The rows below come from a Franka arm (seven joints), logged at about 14 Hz.
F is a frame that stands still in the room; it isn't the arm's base.
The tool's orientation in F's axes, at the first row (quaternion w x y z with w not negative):
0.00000 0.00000 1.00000 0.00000
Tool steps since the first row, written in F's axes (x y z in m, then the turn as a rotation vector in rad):
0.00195 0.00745 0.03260 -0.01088 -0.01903 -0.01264
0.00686 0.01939 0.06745 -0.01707 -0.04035 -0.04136
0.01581 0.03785 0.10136 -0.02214 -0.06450 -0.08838
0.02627 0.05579 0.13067 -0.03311 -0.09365 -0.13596
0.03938 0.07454 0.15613 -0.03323 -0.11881 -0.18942
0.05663 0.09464 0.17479 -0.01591 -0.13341 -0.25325
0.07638 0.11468 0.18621 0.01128 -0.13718 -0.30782
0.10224 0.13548 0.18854 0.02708 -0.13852 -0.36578
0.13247 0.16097 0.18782 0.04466 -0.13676 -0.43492
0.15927 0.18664 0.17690 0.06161 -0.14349 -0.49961
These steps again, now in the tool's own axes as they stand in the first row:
-0.00195 0.00745 -0.03260 0.01088 -0.01903 0.01264
-0.00686 0.01939 -0.06745 0.01707 -0.04035 0.04136
-0.01581 0.03785 -0.10136 0.02214 -0.06450 0.08838
-0.02627 0.05579 -0.13067 0.03311 -0.09365 0.13596
-0.03938 0.07454 -0.15613 0.03323 -0.11881 0.18942
-0.05663 0.09464 -0.17479 0.01591 -0.13341 0.25325
-0.07638 0.11468 -0.18621 -0.01128 -0.13718 0.30782
-0.10224 0.13548 -0.18854 -0.02708 -0.13852 0.36578
-0.13247 0.16097 -0.18782 -0.04466 -0.13676 0.43492
-0.15927 0.18664 -0.17690 -0.06161 -0.14349 0.49961

